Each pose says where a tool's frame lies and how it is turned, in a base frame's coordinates. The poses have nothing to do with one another.
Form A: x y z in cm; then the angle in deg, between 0 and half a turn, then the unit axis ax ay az.
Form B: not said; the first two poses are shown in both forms.
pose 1, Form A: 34.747 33.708 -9.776 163.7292 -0.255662 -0.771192 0.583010
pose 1, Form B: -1.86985 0.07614 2.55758 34.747 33.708 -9.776
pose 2, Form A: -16.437 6.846 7.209 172.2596 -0.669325 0.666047 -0.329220
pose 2, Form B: -2.54474 -0.35650 -1.67661 -16.437 6.846 7.209
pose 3, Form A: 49.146 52.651 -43.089 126.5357 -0.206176 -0.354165 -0.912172
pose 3, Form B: 0.44566 -0.62438 -2.27862 49.146 52.651 -43.089
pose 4, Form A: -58.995 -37.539 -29.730 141.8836 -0.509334 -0.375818 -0.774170
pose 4, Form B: 0.62610 -1.21256 -2.74373 -58.995 -37.539 -29.730
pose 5, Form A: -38.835 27.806 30.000 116.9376 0.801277 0.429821 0.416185
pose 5, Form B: 1.77459 -0.10154 1.06744 -38.835 27.806 30.000
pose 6, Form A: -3.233 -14.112 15.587 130.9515 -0.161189 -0.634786 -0.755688
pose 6, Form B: 1.16368 -0.74923 -2.56144 -3.233 -14.112 15.587
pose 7, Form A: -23.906 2.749 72.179 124.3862 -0.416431 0.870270 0.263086
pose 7, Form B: 3.10961 1.09652 -2.26851 -23.906 2.749 72.179
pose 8, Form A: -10.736 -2.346 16.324 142.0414 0.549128 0.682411 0.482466
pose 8, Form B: 1.95271 -0.05411 1.82299 -10.736 -2.346 16.324
